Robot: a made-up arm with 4 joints.
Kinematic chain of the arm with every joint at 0, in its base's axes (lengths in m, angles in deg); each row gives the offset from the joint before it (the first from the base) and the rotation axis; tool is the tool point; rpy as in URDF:
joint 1: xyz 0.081 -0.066 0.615 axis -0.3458 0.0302 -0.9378
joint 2: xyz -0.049 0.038 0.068 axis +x
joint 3: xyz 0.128 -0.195 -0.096 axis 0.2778 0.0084 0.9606
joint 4: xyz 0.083 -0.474 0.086 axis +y
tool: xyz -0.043 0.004 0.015 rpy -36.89 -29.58 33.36
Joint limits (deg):
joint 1: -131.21..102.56
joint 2: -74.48..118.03
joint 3: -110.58..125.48
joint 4: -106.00..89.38
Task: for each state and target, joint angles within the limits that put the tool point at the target. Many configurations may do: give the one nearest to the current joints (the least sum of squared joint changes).
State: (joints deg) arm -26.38 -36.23 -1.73 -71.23
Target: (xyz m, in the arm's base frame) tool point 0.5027 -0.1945 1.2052
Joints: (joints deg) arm -45.95 -73.13 19.75 -85.52
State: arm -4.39 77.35 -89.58 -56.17
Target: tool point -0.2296 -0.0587 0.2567
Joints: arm -22.19 105.15 -65.34 -64.48
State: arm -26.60 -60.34 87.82 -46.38
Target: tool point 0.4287 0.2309 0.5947
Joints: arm -50.25 -74.28 125.48 -58.69
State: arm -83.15 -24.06 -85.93 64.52
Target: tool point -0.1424 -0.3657 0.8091
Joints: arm -63.45 -50.47 -107.36 63.63
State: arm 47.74 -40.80 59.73 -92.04
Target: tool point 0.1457 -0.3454 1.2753
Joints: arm 74.90 -72.20 39.05 -84.46
